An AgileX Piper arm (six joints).
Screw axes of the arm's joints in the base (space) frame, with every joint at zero. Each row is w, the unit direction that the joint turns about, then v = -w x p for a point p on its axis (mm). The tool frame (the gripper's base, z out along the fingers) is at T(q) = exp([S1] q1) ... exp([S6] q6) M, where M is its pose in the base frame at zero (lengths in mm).
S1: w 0 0 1 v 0 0 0
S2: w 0 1 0 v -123 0 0
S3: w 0 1 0 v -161.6 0 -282.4
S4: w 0.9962 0 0.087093 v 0 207.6 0
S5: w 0 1 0 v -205.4 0 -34.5
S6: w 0.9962 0 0.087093 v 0 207.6 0
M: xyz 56.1 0 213.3 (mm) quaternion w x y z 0.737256 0 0.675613 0
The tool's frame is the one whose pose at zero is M.
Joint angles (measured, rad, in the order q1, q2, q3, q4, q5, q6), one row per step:
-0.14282, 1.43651, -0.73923, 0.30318, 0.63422, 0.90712
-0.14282, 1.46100, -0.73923, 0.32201, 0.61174, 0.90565
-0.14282, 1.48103, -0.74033, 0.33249, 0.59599, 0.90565
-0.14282, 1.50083, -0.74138, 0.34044, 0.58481, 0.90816
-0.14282, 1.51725, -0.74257, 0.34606, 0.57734, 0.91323
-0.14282, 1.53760, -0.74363, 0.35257, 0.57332, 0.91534
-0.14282, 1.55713, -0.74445, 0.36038, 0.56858, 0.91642
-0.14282, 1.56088, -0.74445, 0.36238, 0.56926, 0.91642
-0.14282, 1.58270, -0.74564, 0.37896, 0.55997, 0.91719
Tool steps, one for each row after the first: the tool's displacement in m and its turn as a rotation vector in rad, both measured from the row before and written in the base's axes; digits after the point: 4 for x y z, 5 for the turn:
0.0039, -0.0001, -0.0053, 0.01107, 0.00127, -0.01523
0.0030, -0.0003, -0.0043, 0.00586, 0.00321, -0.01034
0.0025, -0.0003, -0.0045, 0.00601, 0.00788, -0.01012
0.0019, -0.0002, -0.0037, 0.00569, 0.00841, -0.01019
0.0018, -0.0001, -0.0049, 0.00699, 0.01506, -0.00720
0.0017, 0.0000, -0.0047, 0.00714, 0.01359, -0.00738
0.0002, 0.0001, -0.0010, 0.00226, 0.00411, -0.00115
0.0023, 0.0002, -0.0051, 0.01182, 0.01054, -0.01438

